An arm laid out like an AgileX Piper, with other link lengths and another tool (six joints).
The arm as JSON. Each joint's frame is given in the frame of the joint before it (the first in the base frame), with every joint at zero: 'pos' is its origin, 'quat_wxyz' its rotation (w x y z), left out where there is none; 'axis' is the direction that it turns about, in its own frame. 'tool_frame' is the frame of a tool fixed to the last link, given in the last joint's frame.
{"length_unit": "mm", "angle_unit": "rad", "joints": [
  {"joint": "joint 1", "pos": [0.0, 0.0, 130.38], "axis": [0.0, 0.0, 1.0]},
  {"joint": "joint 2", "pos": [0.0, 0.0, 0.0], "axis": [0.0, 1.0, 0.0]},
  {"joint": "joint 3", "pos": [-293.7, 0.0, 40.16], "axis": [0.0, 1.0, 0.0]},
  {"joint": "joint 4", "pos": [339.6, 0.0, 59.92], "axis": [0.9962, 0.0, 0.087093]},
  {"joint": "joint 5", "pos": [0.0, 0.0, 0.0], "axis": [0.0, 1.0, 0.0]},
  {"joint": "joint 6", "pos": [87.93, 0.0, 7.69], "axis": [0.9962, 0.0, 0.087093]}
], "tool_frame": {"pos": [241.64, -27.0, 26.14], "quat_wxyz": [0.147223, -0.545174, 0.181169, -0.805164]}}
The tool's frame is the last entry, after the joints.
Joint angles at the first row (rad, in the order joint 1, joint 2, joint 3, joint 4, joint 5, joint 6):
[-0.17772, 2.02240, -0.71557, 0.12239, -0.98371, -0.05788]
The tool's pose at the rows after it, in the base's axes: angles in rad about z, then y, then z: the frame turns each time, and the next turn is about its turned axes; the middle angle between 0 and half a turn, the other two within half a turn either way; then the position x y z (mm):
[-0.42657 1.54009 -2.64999 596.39 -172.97 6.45]
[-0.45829 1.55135 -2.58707 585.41 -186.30 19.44]
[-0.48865 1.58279 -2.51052 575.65 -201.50 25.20]
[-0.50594 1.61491 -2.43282 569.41 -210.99 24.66]
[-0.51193 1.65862 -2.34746 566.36 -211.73 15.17]
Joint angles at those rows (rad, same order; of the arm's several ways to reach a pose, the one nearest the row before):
[-0.18714, 1.95751, -0.66465, 0.11610, -0.98047, -0.00818]
[-0.22176, 1.88885, -0.63287, 0.09597, -0.94121, 0.06135]
[-0.26926, 1.83128, -0.61587, 0.05353, -0.88135, 0.15928]
[-0.30980, 1.80232, -0.60948, -0.00003, -0.84114, 0.26798]
[-0.33282, 1.79879, -0.60973, -0.04979, -0.81247, 0.38743]

